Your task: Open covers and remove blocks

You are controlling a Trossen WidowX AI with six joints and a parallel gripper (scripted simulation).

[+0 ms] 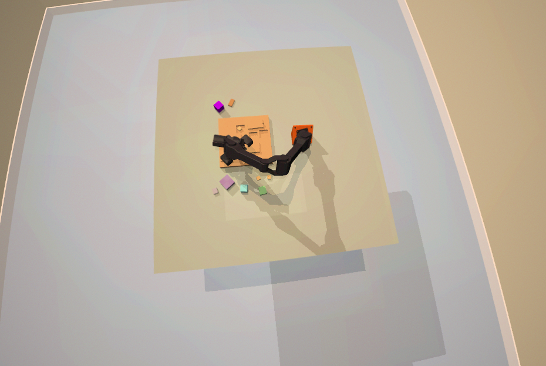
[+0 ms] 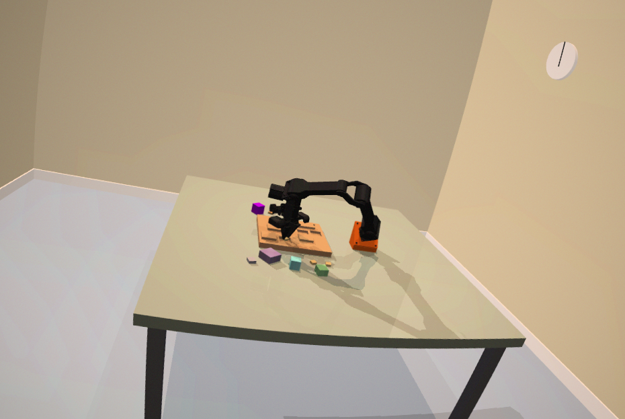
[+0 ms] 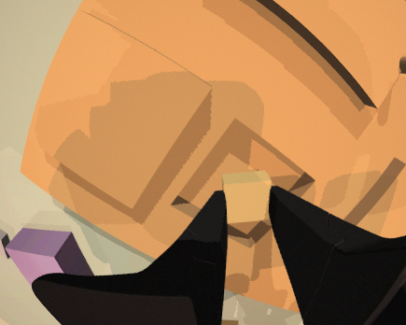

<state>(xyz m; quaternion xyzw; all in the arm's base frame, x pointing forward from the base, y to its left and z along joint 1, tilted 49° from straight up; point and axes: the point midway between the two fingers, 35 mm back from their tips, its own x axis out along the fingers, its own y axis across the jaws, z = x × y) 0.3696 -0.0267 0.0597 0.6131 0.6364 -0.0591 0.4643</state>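
The flat orange block lies 20 mm behind my gripper tip, 340 mm to the right of it and 20 mm below it. The rest, counted from my gripper tip: green block: 90 mm behind, 220 mm to the left, 10 mm below; mauve block: 90 mm ahead, 140 mm to the left, 10 mm below; cyan block: 10 mm ahead, 190 mm to the left, 10 mm below.
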